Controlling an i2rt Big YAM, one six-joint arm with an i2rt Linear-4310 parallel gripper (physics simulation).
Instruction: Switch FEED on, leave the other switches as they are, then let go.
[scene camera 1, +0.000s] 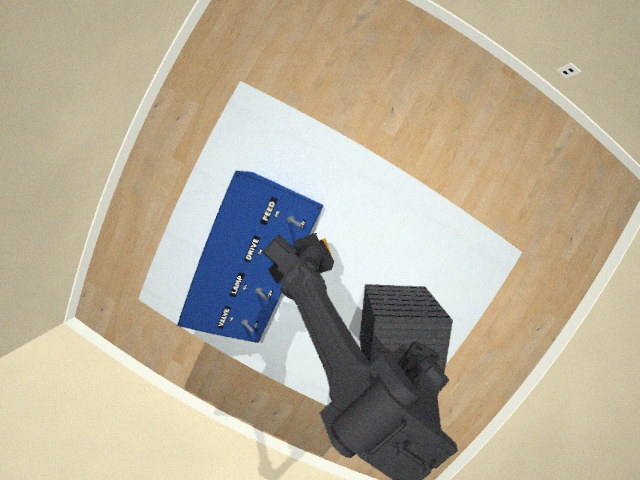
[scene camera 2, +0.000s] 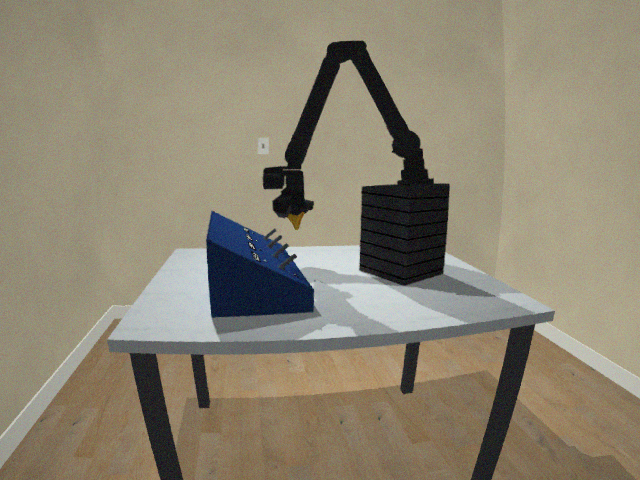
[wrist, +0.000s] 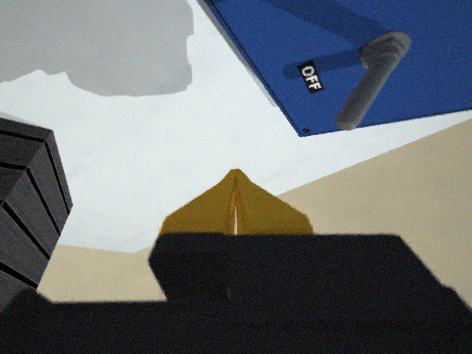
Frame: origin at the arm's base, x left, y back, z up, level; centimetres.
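Seen in the pictures: gripper, between the fingertips: (scene camera 1: 323, 239) (scene camera 2: 297, 229) (wrist: 235, 176); arm's base, origin of its link: (scene camera 1: 414, 365) (scene camera 2: 415, 184).
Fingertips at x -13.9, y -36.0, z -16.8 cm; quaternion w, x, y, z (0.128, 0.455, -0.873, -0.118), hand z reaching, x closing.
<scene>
Pixels of each thing's top centre, then the offset from my fingertips to it.
- grey FEED lever, centre of its top: (wrist: 384, 110) (scene camera 1: 295, 223) (scene camera 2: 270, 228) dx +0.0, dy -9.0, dz +0.4 cm
- LAMP lever, centre of its top: (scene camera 1: 261, 297) dx +23.9, dy -7.1, dz +0.4 cm
- VALVE lever, centre of its top: (scene camera 1: 247, 329) dx +35.9, dy -6.1, dz +0.4 cm
The blue sloped switch box (scene camera 1: 217, 235) (scene camera 2: 258, 284) (wrist: 430, 85) carries FEED, DRIVE, LAMP and VALVE switches. The grey FEED lever (scene camera 1: 295, 222) (scene camera 2: 270, 234) (wrist: 370, 82) leans to its OFF side. The LAMP lever (scene camera 1: 262, 293) and VALVE lever (scene camera 1: 247, 326) lean the same way. The DRIVE lever is hidden by the arm in scene camera 1; in scene camera 2 all the levers lean alike. My gripper (scene camera 1: 325, 245) (scene camera 2: 296, 227) (wrist: 235, 176) is shut and empty, yellow tips together. It hangs near the box's low edge on the FEED lever's OFF side, apart from the lever and higher.
The arm's base stands on a black ribbed block (scene camera 1: 405, 320) (scene camera 2: 403, 232) (wrist: 30, 200) to the right of the box. Both stand on a white table (scene camera 1: 413, 232) (scene camera 2: 330, 341). The upper arm arches high between them. The box's low edge faces the block.
</scene>
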